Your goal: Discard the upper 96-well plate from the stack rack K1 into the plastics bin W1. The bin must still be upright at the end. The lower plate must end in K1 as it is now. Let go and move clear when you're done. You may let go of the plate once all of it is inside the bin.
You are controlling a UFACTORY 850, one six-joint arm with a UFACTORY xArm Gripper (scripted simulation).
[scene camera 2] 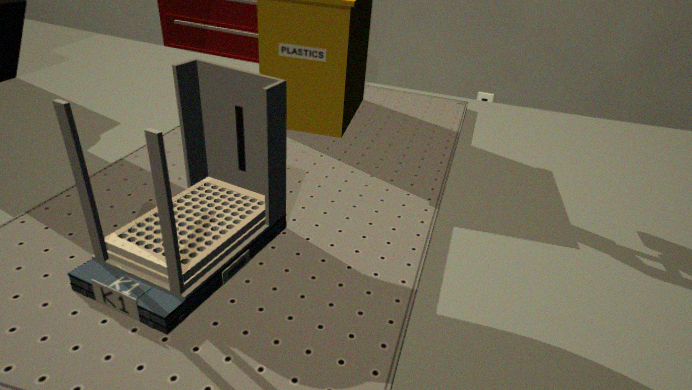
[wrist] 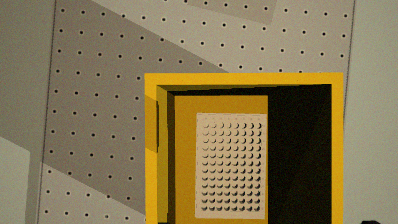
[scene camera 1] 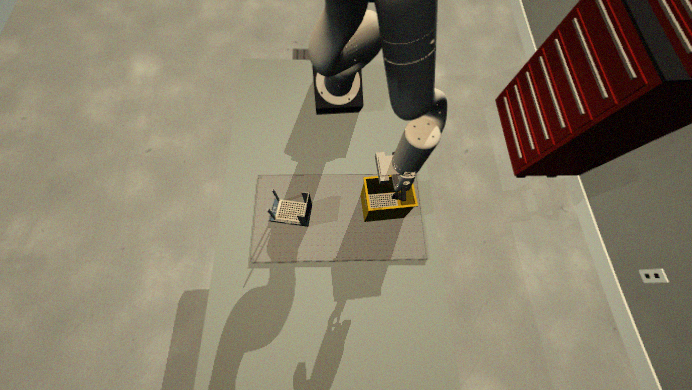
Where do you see a cream 96-well plate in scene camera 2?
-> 213, 218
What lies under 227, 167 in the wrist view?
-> A cream 96-well plate.
